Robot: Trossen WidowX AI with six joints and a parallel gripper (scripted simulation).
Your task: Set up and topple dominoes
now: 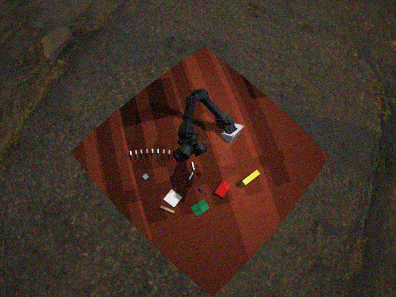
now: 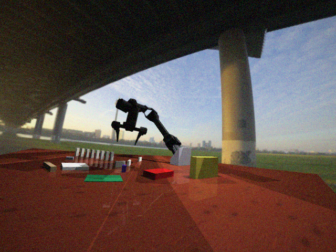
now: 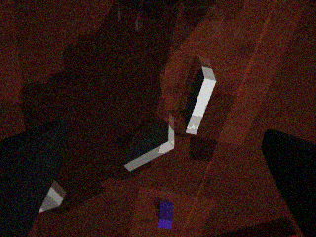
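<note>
The red block lies 7 cm behind my gripper tip, 26 cm to the left of it and 10 cm below it. From my gripper tip the other things lie so: white slab: 20 cm ahead, 12 cm to the left, 10 cm below; then grey cube: 26 cm ahead, 8 cm to the right, 10 cm below; then purple piece: 3 cm ahead, 17 cm to the left, 9 cm below.
</note>
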